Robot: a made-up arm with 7 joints. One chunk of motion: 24 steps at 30 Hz.
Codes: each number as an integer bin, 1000 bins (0 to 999) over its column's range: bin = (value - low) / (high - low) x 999, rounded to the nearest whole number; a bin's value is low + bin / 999 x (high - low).
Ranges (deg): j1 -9..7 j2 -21..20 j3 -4..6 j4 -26..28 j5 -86..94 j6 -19..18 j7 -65..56
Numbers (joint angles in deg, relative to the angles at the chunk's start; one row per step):
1: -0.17 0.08 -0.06 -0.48 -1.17 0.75 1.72
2: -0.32 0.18 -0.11 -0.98 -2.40 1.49 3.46
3: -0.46 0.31 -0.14 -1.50 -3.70 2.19 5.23
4: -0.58 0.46 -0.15 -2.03 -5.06 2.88 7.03
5: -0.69 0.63 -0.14 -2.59 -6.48 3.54 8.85
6: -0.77 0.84 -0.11 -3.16 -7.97 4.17 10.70
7: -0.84 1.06 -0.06 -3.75 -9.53 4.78 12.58
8: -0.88 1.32 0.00 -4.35 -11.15 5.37 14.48
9: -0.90 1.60 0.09 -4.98 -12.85 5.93 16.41
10: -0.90 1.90 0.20 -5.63 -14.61 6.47 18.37
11: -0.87 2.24 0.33 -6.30 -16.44 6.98 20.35
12: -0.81 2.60 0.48 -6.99 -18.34 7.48 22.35
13: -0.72 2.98 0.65 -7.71 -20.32 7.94 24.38
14: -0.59 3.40 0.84 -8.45 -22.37 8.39 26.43
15: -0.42 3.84 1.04 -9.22 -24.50 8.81 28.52
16: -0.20 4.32 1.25 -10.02 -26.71 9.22 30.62
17: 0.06 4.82 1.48 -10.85 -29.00 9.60 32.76
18: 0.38 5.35 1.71 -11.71 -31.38 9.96 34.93
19: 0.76 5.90 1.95 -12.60 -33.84 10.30 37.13
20: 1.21 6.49 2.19 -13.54 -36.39 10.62 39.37
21: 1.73 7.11 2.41 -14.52 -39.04 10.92 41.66
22: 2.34 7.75 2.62 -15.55 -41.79 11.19 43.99
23: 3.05 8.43 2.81 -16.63 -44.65 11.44 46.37
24: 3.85 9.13 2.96 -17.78 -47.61 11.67 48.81
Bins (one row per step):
1: 551 514 394 472 471 533 551
2: 542 516 389 463 464 553 565
3: 533 519 386 453 457 572 580
4: 526 523 385 443 449 591 595
5: 519 527 386 433 441 609 610
6: 514 532 389 423 433 626 625
7: 509 538 394 412 424 642 641
8: 507 544 400 401 415 658 656
9: 506 551 409 389 406 673 672
10: 506 558 420 377 396 688 688
11: 508 566 433 364 386 701 705
12: 511 575 448 352 376 715 721
13: 517 584 465 338 365 727 738
14: 525 595 484 325 353 740 755
15: 536 605 503 310 341 751 772
16: 549 617 524 296 329 762 789
17: 566 629 547 280 316 772 807
18: 586 642 570 264 303 782 825
19: 609 655 594 248 289 791 843
20: 637 670 618 231 275 800 862
21: 670 685 640 212 261 808 881
22: 708 701 661 193 245 815 900
23: 752 717 680 173 229 822 919
24: 802 734 695 152 213 828 940

